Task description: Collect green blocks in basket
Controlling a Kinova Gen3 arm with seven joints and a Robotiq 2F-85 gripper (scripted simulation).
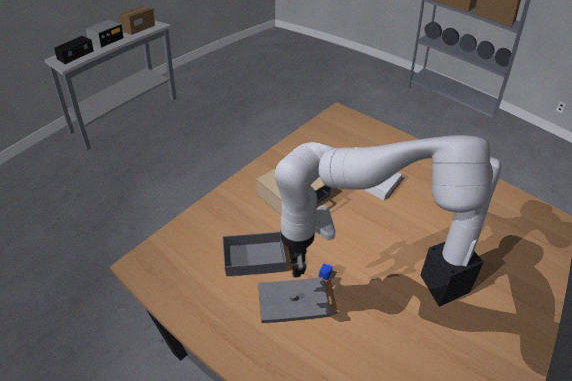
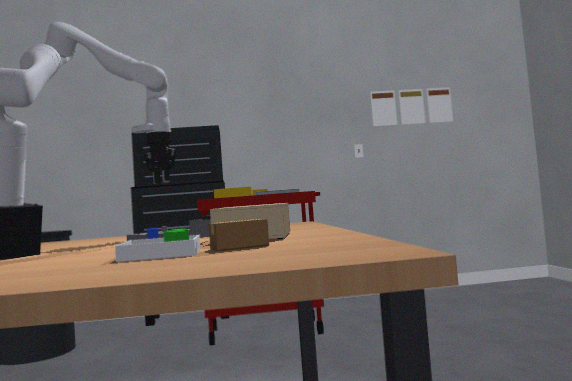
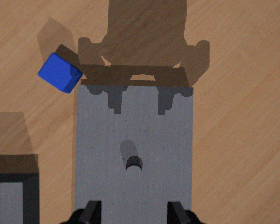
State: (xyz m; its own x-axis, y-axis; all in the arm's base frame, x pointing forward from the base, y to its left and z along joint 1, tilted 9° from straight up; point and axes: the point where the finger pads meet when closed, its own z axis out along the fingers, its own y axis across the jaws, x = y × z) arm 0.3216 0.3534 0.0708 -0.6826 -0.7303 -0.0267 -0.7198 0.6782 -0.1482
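Now: the grey lid 170 mm below my hand. From my hand the other things lie so: drawer 340 mm to the right, 250 mm ahead, 150 mm below; metal box 190 mm ahead, 160 mm below, 40 mm to the right; light wooden cabinet 340 mm to the right, 270 mm ahead, 150 mm below.
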